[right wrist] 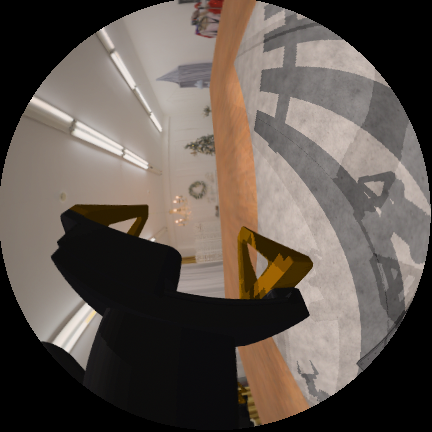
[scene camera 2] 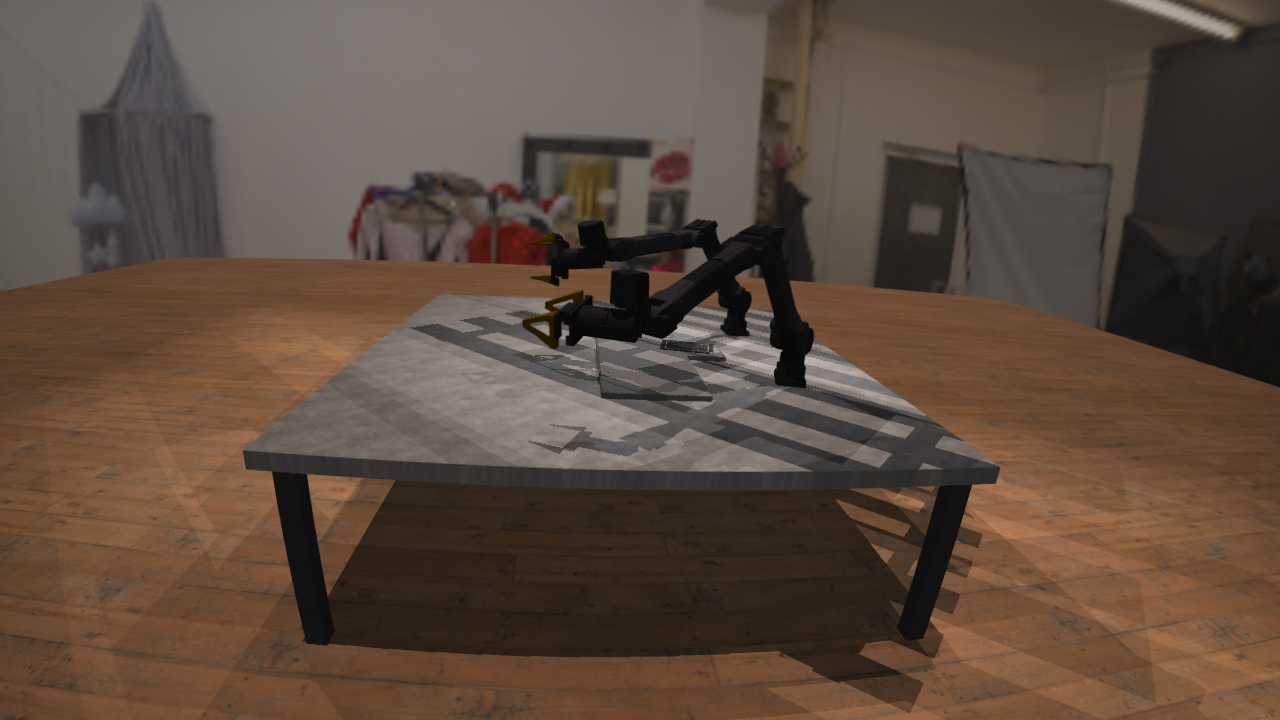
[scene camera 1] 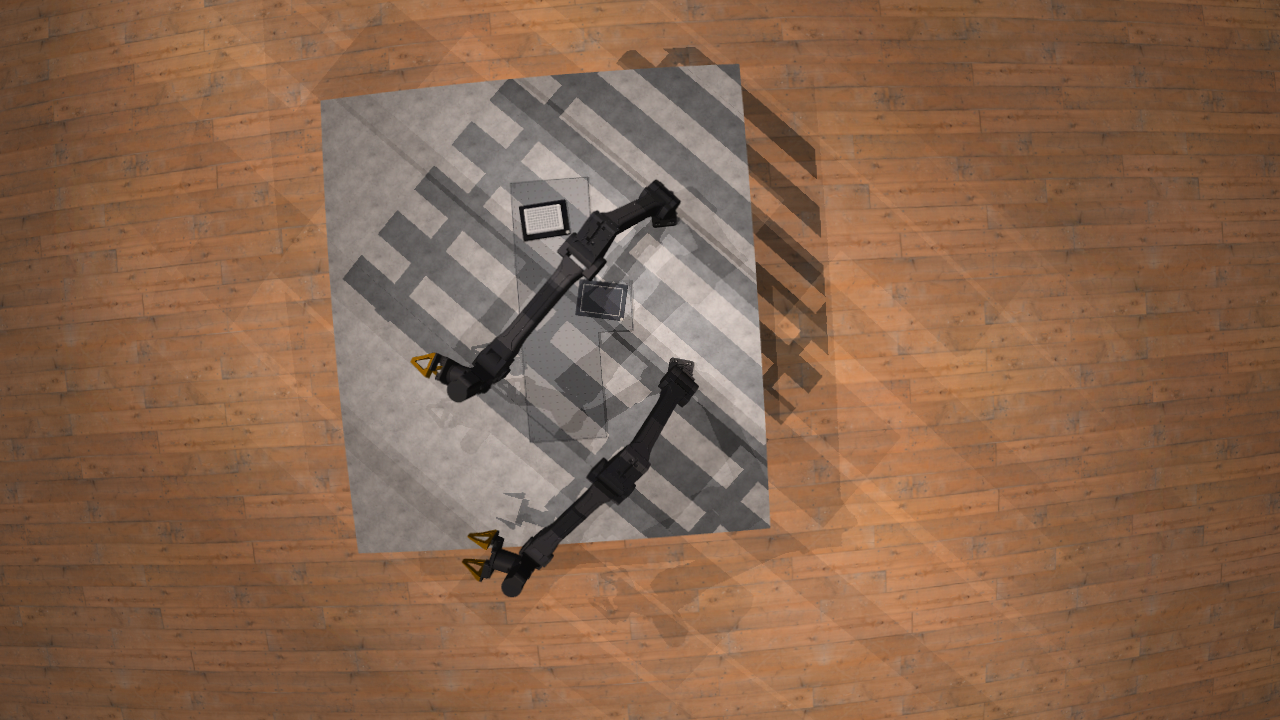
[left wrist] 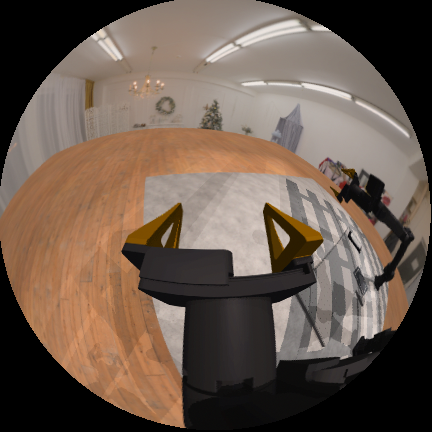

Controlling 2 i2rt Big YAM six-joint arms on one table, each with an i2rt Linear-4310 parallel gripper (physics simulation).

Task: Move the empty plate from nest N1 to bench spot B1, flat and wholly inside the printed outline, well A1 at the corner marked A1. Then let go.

My left gripper is open, holding nothing. My right gripper is open and holds nothing. Also in view: a plate and a dark rectangular block.
My left gripper shows as well in scene camera 1 and in the left wrist view. My right gripper is seen too in the right wrist view and in scene camera 1.
